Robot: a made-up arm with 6 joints.
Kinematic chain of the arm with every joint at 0, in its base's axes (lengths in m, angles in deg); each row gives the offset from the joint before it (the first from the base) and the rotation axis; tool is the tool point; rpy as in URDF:
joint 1: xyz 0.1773 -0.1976 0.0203 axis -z
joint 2: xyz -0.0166 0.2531 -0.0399 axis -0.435 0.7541 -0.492
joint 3: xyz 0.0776 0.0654 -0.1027 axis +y
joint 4: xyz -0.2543 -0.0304 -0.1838 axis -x
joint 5: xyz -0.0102 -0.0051 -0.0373 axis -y
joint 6: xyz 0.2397 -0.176 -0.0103 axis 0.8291 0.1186 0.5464
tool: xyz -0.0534 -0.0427 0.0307 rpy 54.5 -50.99 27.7
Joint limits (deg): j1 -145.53..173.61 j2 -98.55..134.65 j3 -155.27..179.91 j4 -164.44..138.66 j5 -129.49..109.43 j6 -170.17..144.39
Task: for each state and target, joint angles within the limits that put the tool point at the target. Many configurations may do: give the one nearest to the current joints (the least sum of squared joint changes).
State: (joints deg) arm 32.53 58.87 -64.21 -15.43 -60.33 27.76
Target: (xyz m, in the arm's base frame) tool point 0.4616 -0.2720 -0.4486
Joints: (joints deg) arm 8.14 28.06 -78.90 -24.97 -49.76 22.82
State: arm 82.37 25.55 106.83 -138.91 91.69 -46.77
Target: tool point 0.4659 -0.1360 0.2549
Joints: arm 104.81 14.93 115.49 -110.16 66.24 -67.34
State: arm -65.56 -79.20 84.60 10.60 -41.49 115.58
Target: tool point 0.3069 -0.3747 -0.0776
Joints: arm -79.52 -65.34 113.34 10.92 -69.00 116.41
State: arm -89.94 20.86 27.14 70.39 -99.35 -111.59
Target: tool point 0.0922 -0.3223 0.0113
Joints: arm -82.73 2.05 46.65 92.23 -74.70 -104.53
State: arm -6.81 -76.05 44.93 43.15 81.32 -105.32
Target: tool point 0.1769 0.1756 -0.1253
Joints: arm 18.62 -77.37 19.20 68.48 74.27 -111.33
